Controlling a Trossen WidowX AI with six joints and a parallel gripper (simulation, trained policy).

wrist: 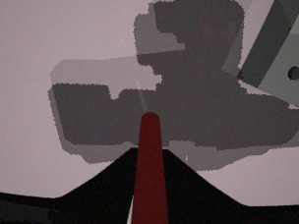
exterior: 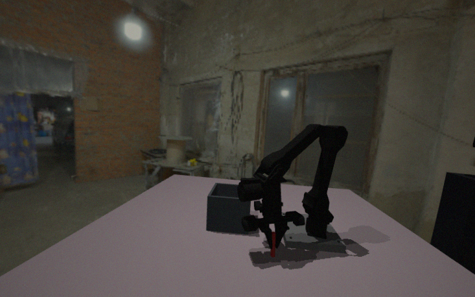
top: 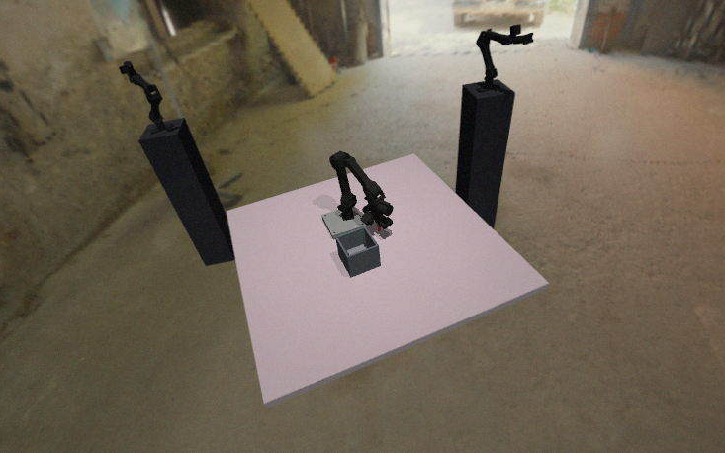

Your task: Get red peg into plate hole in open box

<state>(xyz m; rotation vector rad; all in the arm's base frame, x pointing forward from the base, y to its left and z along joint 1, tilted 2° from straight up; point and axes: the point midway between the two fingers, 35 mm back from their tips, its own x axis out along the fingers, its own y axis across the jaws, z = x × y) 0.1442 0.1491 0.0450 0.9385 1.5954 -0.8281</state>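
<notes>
The grey plate is 200 mm ahead of my gripper tip, 150 mm to the right of it and 10 mm above it. From my gripper tip the other things lie so: red peg: 10 mm to the right, 10 mm above.
</notes>
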